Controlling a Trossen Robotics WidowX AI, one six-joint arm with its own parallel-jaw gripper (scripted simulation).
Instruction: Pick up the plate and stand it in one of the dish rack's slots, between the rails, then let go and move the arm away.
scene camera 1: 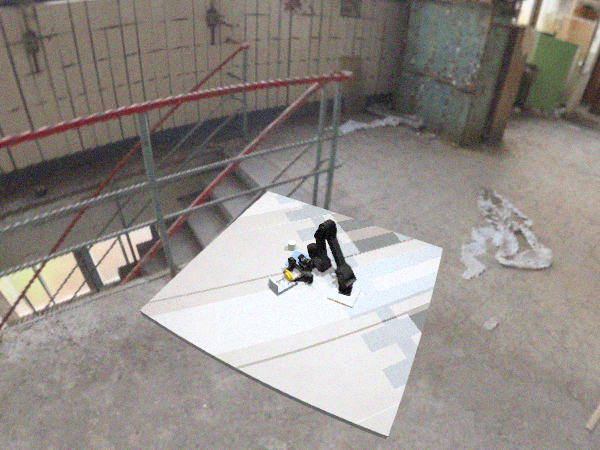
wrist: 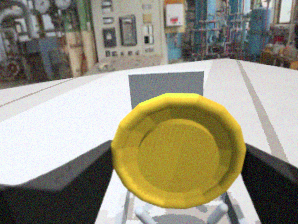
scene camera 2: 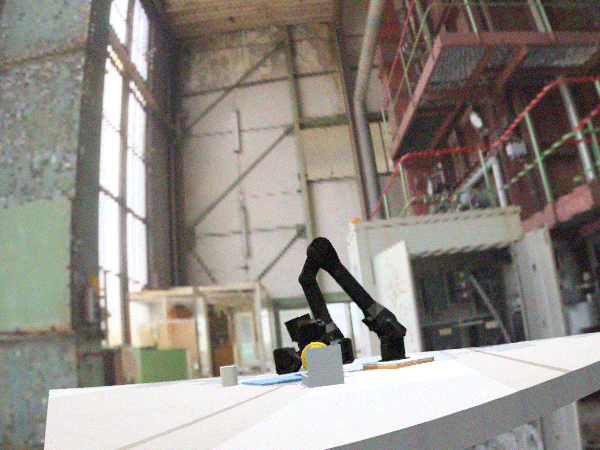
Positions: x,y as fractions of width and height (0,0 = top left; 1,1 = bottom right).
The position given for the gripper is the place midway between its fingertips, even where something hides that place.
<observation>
The gripper (scene camera 2: 0.53,0.80) carries a yellow plate (wrist: 0.60,0.67). Also in view: a grey dish rack (scene camera 2: 0.54,0.81).
The gripper shows as well in the wrist view (wrist: 0.59,0.66).
</observation>
